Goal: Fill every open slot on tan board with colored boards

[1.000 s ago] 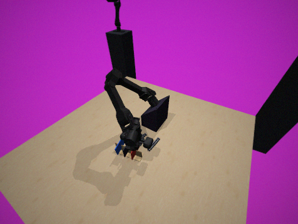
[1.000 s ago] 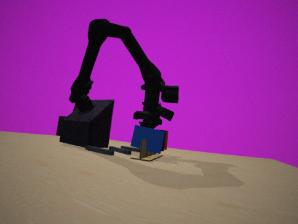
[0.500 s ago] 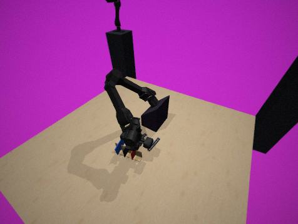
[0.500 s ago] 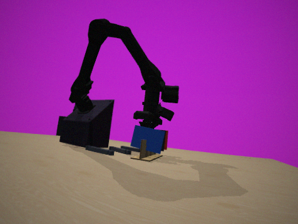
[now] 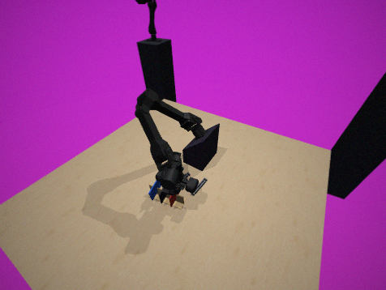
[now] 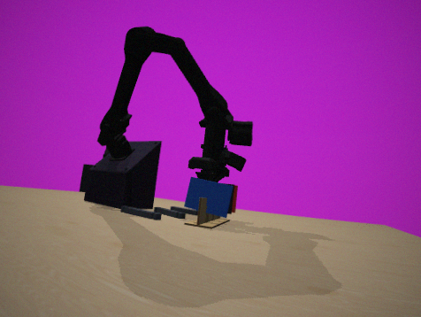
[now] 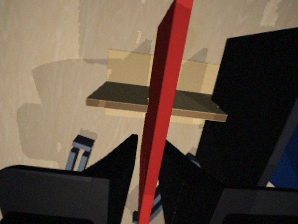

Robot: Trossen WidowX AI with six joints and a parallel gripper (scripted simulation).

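Now: gripper tip 30 mm short of the red board. Round my gripper tip: black board 30 mm ahead, 50 mm to the right; blue board 40 mm ahead, 100 mm to the right; tan board 30 mm ahead, 50 mm to the right, 30 mm below.
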